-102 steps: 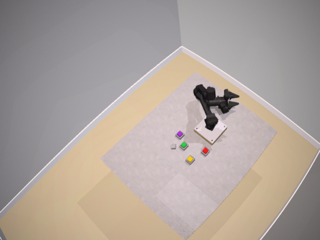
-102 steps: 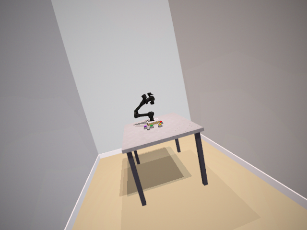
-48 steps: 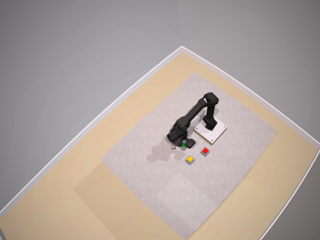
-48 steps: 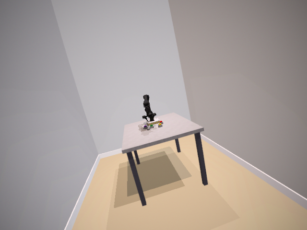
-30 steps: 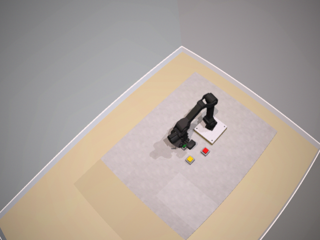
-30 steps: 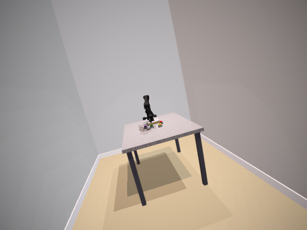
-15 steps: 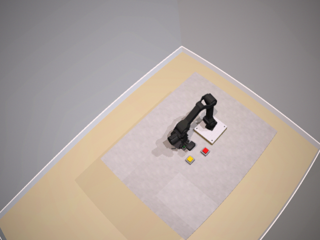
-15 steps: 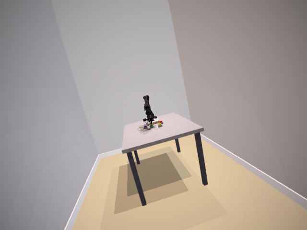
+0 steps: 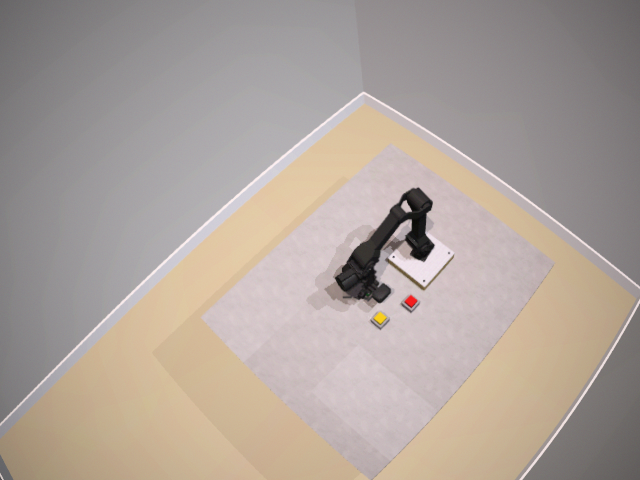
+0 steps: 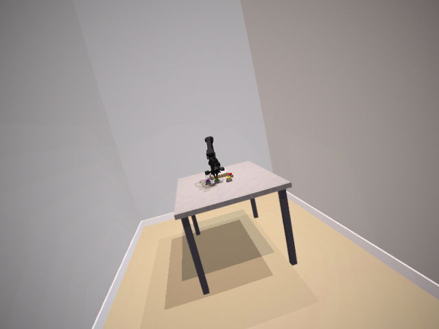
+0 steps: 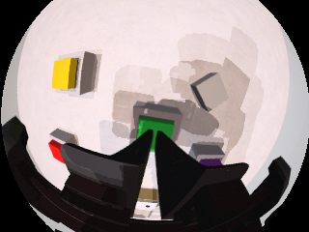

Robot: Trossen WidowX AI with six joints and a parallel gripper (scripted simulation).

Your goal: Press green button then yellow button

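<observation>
The green button lies 10 mm below my gripper tip. Also, from my gripper tip: yellow button 70 mm ahead, 100 mm to the left; then small grey block 40 mm ahead, 60 mm to the right, 20 mm below; then purple button 60 mm behind, 70 mm to the right.
</observation>
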